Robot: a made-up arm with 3 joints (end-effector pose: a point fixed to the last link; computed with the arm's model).
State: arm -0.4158 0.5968 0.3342
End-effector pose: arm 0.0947 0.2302 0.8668 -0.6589 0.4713 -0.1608
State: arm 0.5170 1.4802 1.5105
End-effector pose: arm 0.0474 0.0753 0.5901 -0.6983 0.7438 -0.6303
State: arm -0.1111 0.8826 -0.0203
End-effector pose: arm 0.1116 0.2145 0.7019 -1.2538 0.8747 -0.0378
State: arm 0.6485 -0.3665 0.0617
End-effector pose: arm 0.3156 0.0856 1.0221 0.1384 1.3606 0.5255
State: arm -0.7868 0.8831 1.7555
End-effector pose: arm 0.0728 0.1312 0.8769 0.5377 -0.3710 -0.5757
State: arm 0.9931 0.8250 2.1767
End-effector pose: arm 0.1083 0.1022 0.7376 0.2126 1.0999 -1.1604
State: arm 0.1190 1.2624 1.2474
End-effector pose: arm 0.1284 0.1264 0.6513 -0.5684 0.5779 -0.6281
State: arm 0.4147 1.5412 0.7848
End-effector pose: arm 0.0378 0.0703 0.5187 -1.3266 0.9603 -0.3590
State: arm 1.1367 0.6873 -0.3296
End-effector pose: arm 0.0188 0.2330 0.7105 -1.1386 1.9031 1.1337
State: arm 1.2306 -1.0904 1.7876
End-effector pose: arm 0.3717 -0.2576 0.7903 1.9504 1.6254 -1.5762
